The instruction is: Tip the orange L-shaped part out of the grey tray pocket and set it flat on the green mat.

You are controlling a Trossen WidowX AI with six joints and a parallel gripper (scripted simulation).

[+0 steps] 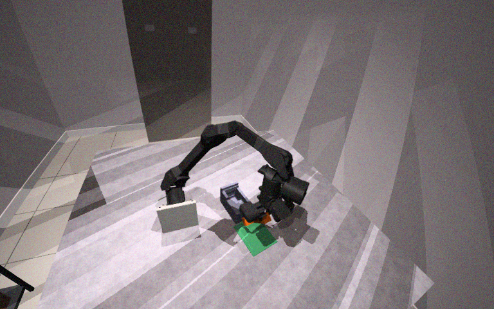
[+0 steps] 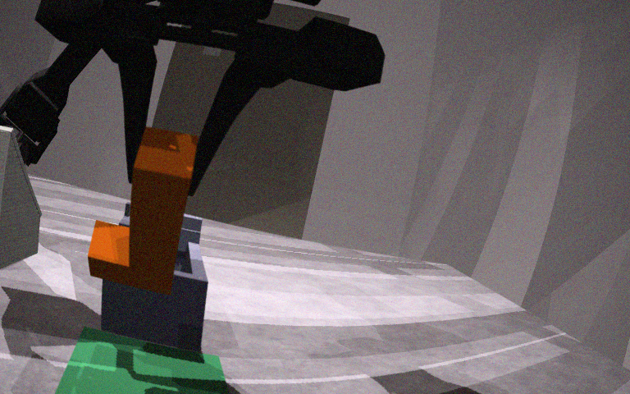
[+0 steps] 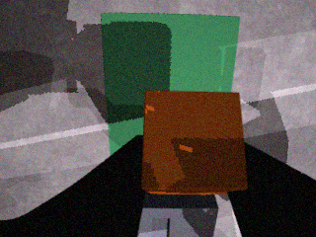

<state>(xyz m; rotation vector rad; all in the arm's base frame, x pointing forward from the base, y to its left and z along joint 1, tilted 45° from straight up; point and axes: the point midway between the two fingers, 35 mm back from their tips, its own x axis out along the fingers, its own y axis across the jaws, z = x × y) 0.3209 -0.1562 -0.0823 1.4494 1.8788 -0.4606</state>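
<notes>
My gripper tip is 10 mm past the green mat, 20 mm to the right of it and 150 mm above it. Also, from my gripper tip: orange l-shaped part (20 mm behind, 30 mm to the left, 30 mm below).
</notes>
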